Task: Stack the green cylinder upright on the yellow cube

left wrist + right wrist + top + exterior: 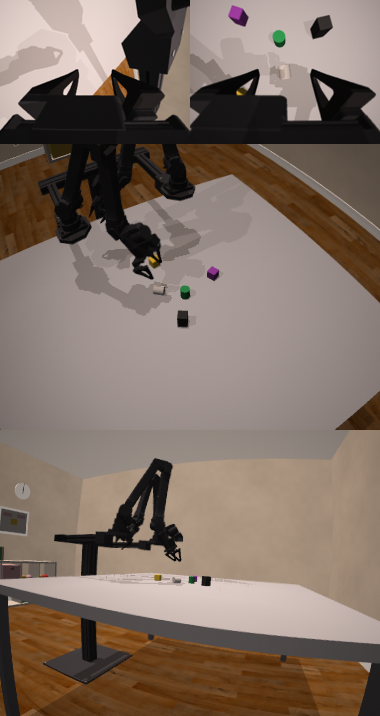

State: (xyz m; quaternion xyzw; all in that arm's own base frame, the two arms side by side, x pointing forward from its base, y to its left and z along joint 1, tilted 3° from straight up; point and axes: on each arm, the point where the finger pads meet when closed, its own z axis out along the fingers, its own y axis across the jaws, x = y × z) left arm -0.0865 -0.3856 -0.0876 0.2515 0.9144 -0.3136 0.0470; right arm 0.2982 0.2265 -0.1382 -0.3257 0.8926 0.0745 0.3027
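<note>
Right now the green cylinder is 45 cm ahead of my left hand, 20 cm to the left of it and 20 cm below it. Round my left hand: yellow cube: 21 cm ahead, 18 cm to the left, 20 cm below; then purple cube: 42 cm ahead, 37 cm to the left, 20 cm below; then white cylinder: 38 cm ahead, 12 cm to the left, 20 cm below.
</note>
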